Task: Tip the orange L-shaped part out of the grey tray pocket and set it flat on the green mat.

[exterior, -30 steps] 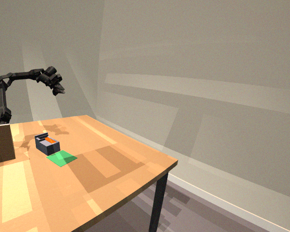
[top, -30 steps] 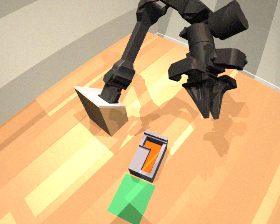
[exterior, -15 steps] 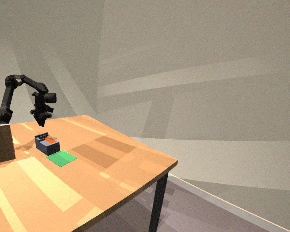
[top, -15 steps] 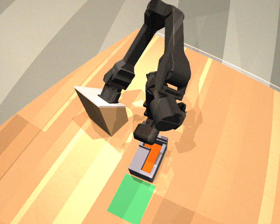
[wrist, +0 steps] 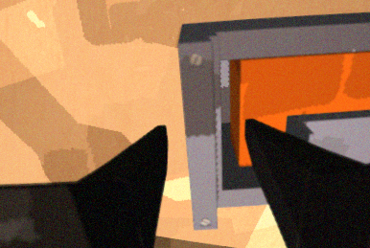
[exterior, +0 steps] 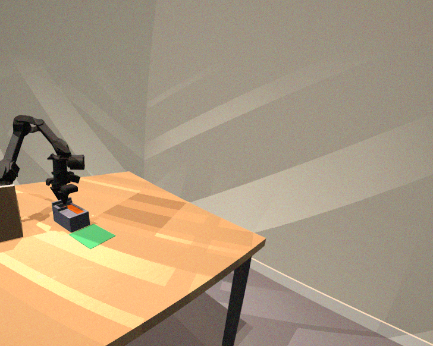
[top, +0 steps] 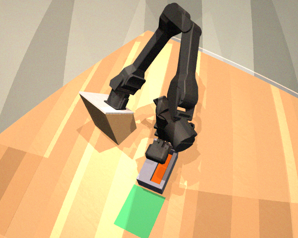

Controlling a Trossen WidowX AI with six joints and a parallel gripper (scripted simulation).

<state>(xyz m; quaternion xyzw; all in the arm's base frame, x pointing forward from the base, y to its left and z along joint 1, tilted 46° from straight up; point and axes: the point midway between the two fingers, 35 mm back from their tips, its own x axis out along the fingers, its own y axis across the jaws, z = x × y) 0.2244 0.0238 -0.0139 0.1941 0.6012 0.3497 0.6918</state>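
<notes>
The orange L-shaped part lies 10 mm ahead of my gripper tip, 60 mm to the right of it and 20 mm below it. From my gripper tip the other things lie so: green mat (50 mm ahead, 220 mm to the right, 90 mm below).
</notes>
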